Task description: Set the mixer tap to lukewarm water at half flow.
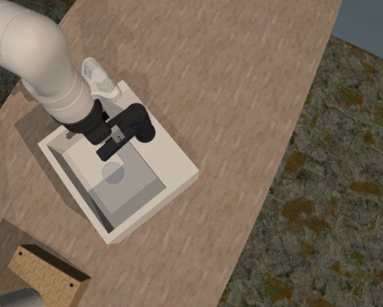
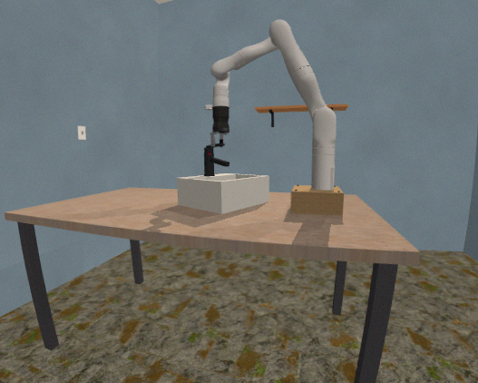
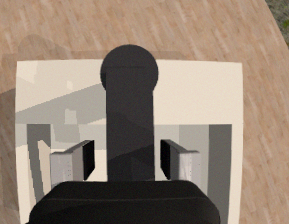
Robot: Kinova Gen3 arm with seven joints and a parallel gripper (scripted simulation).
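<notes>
My hand is 2 cm short of the lever, 1 cm to the left of it and 1 cm above it. Round my hand: white sink basin 5 cm behind, 1 cm to the left, 25 cm below; black mixer tap 4 cm ahead, 1 cm to the right, 6 cm below.
</notes>
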